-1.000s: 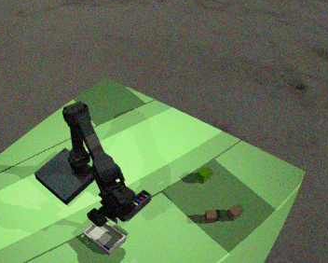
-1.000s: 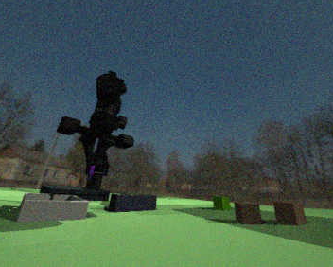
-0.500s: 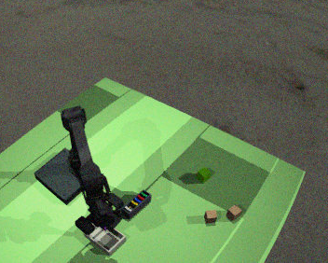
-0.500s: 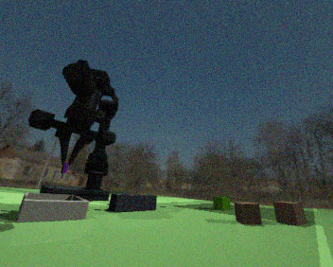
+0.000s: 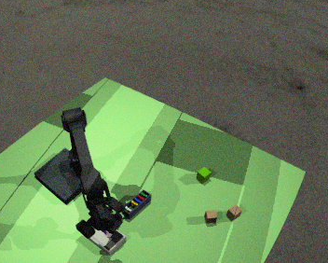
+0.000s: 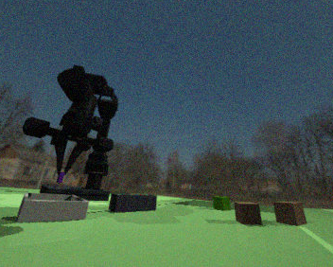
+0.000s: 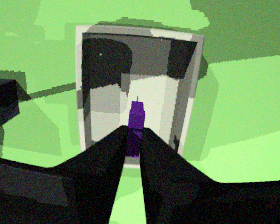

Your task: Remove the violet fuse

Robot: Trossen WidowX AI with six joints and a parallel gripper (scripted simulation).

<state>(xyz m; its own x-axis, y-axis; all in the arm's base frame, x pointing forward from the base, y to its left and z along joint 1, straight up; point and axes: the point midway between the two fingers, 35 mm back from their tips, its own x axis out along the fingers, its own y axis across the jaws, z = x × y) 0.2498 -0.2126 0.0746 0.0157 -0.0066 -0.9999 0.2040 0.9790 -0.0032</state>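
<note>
The violet fuse lies 1 cm below my gripper tip. Also, from my gripper tip: grey tray 7 cm below.
</note>
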